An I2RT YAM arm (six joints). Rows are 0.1 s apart.
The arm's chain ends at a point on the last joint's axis. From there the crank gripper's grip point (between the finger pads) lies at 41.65 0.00 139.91 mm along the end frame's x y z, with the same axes.
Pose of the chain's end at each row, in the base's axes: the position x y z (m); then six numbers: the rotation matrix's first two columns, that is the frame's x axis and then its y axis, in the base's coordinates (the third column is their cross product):
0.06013, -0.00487, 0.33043, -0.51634, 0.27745, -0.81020, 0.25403, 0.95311, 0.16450
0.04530, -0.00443, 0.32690, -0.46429, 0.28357, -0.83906, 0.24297, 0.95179, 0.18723
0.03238, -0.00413, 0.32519, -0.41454, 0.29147, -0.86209, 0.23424, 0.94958, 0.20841
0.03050, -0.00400, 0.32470, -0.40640, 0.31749, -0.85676, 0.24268, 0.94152, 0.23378
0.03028, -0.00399, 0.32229, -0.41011, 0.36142, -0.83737, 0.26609, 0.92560, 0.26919
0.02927, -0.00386, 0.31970, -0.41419, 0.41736, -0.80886, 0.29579, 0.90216, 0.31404
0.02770, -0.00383, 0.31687, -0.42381, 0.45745, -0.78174, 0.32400, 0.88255, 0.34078
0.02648, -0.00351, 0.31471, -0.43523, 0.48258, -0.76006, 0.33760, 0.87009, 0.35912
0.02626, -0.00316, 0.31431, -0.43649, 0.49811, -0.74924, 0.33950, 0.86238, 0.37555
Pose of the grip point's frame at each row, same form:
0.15305, -0.01023, 0.21797, -0.51634, 0.27745, -0.81020, 0.25403, 0.95311, 0.16450
0.14512, -0.00898, 0.22049, -0.46429, 0.28357, -0.83906, 0.24297, 0.95179, 0.18723
0.13815, -0.00816, 0.22466, -0.41454, 0.29147, -0.86209, 0.23424, 0.94958, 0.20841
0.13682, -0.00657, 0.22470, -0.40640, 0.31749, -0.85676, 0.24268, 0.94152, 0.23378
0.13525, -0.00467, 0.22085, -0.41011, 0.36142, -0.83737, 0.26609, 0.92560, 0.26919
0.13245, -0.00175, 0.21646, -0.41419, 0.41736, -0.80886, 0.29579, 0.90216, 0.31404
0.12839, -0.00001, 0.21124, -0.42381, 0.45745, -0.78174, 0.32400, 0.88255, 0.34078
0.12513, 0.00256, 0.20728, -0.43523, 0.48258, -0.76006, 0.33760, 0.87009, 0.35912
0.12465, 0.00493, 0.20678, -0.43649, 0.49811, -0.74924, 0.33950, 0.86238, 0.37555

